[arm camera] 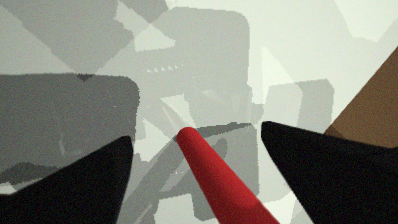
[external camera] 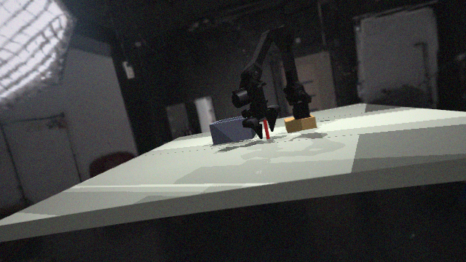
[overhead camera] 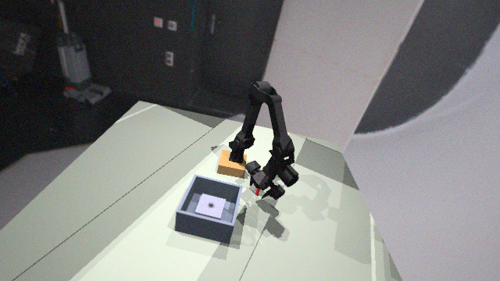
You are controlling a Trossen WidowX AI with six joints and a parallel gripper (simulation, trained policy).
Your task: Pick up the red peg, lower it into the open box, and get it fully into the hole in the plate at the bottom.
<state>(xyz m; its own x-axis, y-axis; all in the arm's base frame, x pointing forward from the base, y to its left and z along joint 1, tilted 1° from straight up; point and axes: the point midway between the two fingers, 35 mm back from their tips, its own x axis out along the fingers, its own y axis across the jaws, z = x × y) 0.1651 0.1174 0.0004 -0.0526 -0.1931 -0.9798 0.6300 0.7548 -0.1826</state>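
The red peg is 20 mm above my gripper tip and 10 mm to the left of it. From my gripper tip the other things lie so: blue-grey box: 170 mm to the right, 160 mm ahead, 10 mm above; then pale plate: 170 mm to the right, 160 mm ahead, 30 mm above.
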